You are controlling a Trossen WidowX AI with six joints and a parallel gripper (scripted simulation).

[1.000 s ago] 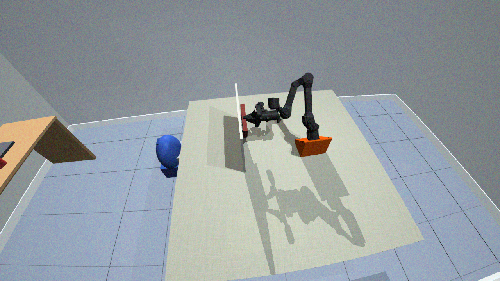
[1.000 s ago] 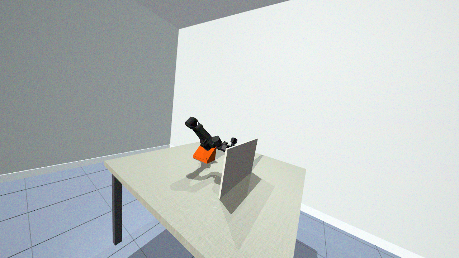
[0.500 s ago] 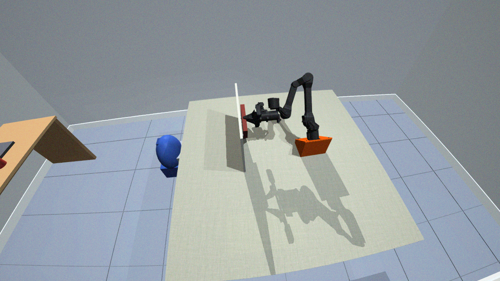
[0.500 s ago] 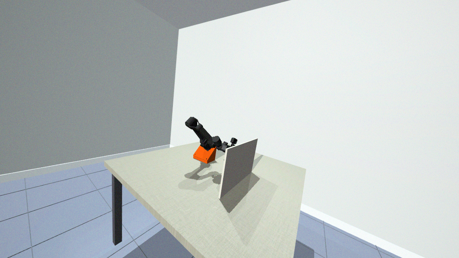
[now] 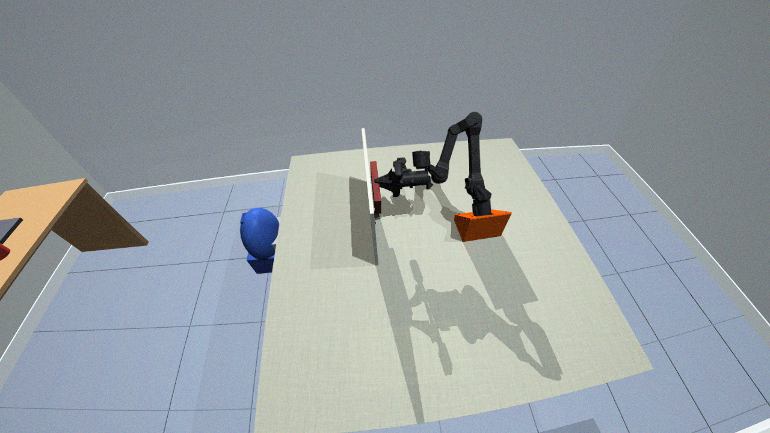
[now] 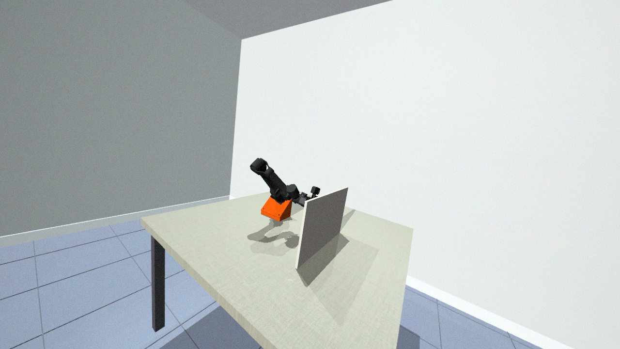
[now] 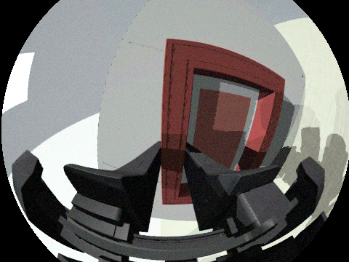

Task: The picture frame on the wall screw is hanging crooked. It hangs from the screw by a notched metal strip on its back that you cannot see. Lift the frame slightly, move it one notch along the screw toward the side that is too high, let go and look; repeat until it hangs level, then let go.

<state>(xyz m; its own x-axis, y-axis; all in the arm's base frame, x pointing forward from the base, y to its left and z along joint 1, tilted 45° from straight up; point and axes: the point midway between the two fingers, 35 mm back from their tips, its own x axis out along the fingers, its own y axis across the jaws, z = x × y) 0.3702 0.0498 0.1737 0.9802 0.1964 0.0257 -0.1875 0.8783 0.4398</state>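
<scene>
The dark red picture frame lies 50 mm below my gripper tip, 20 mm to the right of it and 10 mm ahead of it. From my gripper tip the other things lie so: white wall panel (60 mm below, 20 mm ahead).
</scene>
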